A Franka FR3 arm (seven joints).
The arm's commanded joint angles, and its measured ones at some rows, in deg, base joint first. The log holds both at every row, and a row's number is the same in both.
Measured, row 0:
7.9 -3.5 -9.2 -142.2 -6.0 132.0 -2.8
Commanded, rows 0 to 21:
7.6 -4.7 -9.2 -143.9 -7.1 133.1 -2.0
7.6 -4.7 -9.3 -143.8 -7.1 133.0 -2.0
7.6 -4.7 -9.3 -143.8 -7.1 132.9 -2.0
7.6 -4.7 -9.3 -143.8 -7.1 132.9 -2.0
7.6 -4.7 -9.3 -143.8 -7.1 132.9 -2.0
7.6 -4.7 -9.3 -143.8 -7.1 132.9 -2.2
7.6 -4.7 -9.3 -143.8 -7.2 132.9 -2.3
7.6 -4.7 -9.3 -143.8 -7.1 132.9 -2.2
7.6 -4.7 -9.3 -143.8 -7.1 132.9 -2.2
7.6 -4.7 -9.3 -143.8 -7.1 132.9 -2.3
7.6 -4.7 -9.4 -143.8 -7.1 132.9 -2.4
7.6 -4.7 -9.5 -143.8 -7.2 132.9 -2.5
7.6 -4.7 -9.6 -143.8 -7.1 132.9 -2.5
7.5 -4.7 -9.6 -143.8 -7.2 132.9 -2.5
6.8 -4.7 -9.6 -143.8 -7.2 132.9 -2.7
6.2 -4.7 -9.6 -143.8 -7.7 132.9 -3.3
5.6 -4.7 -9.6 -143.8 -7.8 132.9 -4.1
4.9 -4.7 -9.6 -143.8 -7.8 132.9 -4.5
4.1 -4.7 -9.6 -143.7 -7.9 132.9 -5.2
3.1 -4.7 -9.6 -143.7 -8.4 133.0 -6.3
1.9 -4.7 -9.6 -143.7 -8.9 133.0 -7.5
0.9 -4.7 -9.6 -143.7 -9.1 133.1 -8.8
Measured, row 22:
4.6 -4.0 -9.7 -142.3 -7.6 132.0 -5.0
